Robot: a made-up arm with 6 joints. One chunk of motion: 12 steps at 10 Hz.
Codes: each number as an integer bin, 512 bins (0 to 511) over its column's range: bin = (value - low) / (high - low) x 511, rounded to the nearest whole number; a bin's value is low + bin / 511 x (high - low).
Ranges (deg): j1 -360.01..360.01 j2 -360.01..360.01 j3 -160..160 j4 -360.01..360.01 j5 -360.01..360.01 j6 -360.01..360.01
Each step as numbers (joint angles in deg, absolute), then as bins.
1 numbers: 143.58 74.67 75.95 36.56 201.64 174.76
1 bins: 357 308 377 281 399 380
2 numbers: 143.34 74.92 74.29 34.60 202.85 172.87
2 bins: 357 309 374 280 399 378
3 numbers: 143.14 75.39 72.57 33.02 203.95 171.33
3 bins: 357 309 371 279 400 377
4 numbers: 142.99 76.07 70.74 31.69 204.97 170.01
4 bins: 357 309 368 278 401 376
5 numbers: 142.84 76.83 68.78 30.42 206.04 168.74
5 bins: 357 310 365 277 402 375
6 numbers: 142.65 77.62 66.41 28.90 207.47 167.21
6 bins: 357 311 362 276 403 374
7 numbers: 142.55 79.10 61.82 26.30 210.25 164.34
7 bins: 357 312 354 274 405 372
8 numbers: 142.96 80.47 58.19 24.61 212.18 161.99
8 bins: 357 313 348 273 406 370
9 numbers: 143.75 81.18 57.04 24.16 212.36 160.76
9 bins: 358 313 347 273 406 370
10 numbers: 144.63 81.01 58.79 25.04 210.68 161.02
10 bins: 358 313 349 273 405 370
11 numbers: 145.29 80.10 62.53 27.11 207.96 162.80
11 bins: 359 312 355 275 403 371
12 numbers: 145.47 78.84 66.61 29.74 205.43 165.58
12 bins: 359 311 362 277 401 373
